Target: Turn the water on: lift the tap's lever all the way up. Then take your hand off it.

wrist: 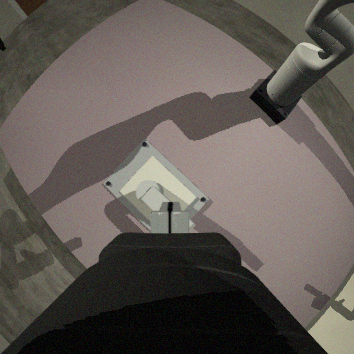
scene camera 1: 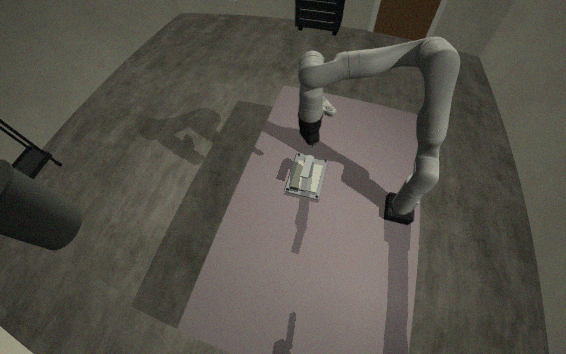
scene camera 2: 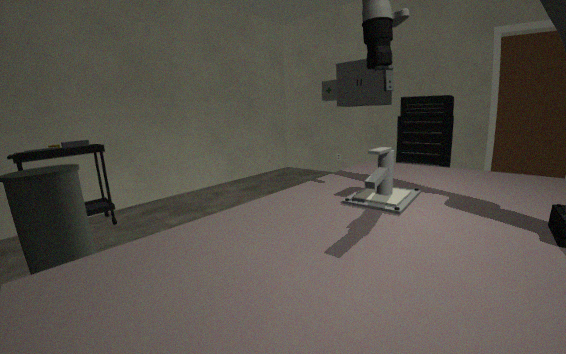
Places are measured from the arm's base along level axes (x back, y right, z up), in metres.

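Pixels of known places: gripper, fingertip midpoint: (wrist: 170,212) (scene camera 1: 314,144) (scene camera 2: 388,90); arm's base at its link origin: (wrist: 279,92) (scene camera 1: 401,205).
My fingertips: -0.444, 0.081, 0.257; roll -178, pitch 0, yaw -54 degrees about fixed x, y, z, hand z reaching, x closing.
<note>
Ahead of a thing's pixels: the offset from my fingertips to its top centre, as dx, dy, dz. "*": to the spot under its first point. Level surfaces: height alone.
The tap {* -0.017, -0.031, -0.159} (scene camera 1: 306,172) (scene camera 2: 385,172) is pale grey, with an upright round column and a blocky spout low on one side. It stands on a square base plate {-0.012, +0.047, -0.304} (scene camera 2: 409,198) (wrist: 125,173) with dark bolts at its corners. The lever {-0.019, -0.004, -0.160} (scene camera 2: 380,150) (wrist: 156,196) is a flat plate on top of the column and looks about level in the scene camera 2 view. My gripper (scene camera 1: 312,144) (scene camera 2: 389,89) (wrist: 170,212) is shut and empty, pointing down. It hangs well above the tap, apart from the lever. In the wrist view the fingers hide part of the tap.
The tap's plate lies on a pink mat {dz -0.316} (scene camera 1: 250,260) (scene camera 2: 250,280). The arm's black base (scene camera 1: 399,210) (wrist: 272,105) stands at the mat's right side. A grey bin (scene camera 1: 37,210) (scene camera 2: 47,220) and a dark cart (scene camera 2: 60,149) stand at the left. A black drawer cabinet (scene camera 2: 426,131) stands behind.
</note>
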